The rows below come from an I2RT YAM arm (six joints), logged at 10 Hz.
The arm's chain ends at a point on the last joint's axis. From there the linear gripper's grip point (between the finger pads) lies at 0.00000 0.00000 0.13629 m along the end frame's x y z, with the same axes.
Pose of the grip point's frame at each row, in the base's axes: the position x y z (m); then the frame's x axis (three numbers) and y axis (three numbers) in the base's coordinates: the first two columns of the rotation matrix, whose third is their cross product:
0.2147 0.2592 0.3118 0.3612 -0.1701 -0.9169 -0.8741 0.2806 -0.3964
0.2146 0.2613 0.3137 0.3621 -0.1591 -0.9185 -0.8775 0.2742 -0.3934
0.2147 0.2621 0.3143 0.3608 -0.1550 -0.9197 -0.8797 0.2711 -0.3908
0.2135 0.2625 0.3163 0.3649 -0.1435 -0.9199 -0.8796 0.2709 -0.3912
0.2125 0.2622 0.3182 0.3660 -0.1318 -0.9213 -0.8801 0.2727 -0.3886
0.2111 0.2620 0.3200 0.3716 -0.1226 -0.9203 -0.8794 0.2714 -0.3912
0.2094 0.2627 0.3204 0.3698 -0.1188 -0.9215 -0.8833 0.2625 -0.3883
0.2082 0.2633 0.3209 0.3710 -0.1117 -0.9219 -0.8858 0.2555 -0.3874
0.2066 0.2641 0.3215 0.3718 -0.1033 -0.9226 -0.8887 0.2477 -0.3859
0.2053 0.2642 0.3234 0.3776 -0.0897 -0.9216 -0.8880 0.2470 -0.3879
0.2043 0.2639 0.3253 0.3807 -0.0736 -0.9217 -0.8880 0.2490 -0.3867
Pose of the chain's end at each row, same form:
0.1704 0.1305 0.3183 0.3612 -0.1701 -0.9169 -0.8741 0.2806 -0.3964
0.1717 0.1320 0.3192 0.3621 -0.1591 -0.9185 -0.8775 0.2742 -0.3934
0.1725 0.1326 0.3196 0.3608 -0.1550 -0.9197 -0.8797 0.2711 -0.3908
0.1719 0.1328 0.3200 0.3649 -0.1435 -0.9199 -0.8796 0.2709 -0.3912
0.1713 0.1323 0.3204 0.3660 -0.1318 -0.9213 -0.8801 0.2727 -0.3886
0.1705 0.1319 0.3209 0.3716 -0.1226 -0.9203 -0.8794 0.2714 -0.3912
0.1701 0.1322 0.3215 0.3698 -0.1188 -0.9215 -0.8833 0.2625 -0.3883
0.1702 0.1324 0.3215 0.3710 -0.1117 -0.9219 -0.8858 0.2555 -0.3874
0.1700 0.1328 0.3215 0.3718 -0.1033 -0.9226 -0.8887 0.2477 -0.3859
0.1695 0.1327 0.3215 0.3776 -0.0897 -0.9216 -0.8880 0.2470 -0.3879
0.1691 0.1323 0.3213 0.3807 -0.0736 -0.9217 -0.8880 0.2490 -0.3867

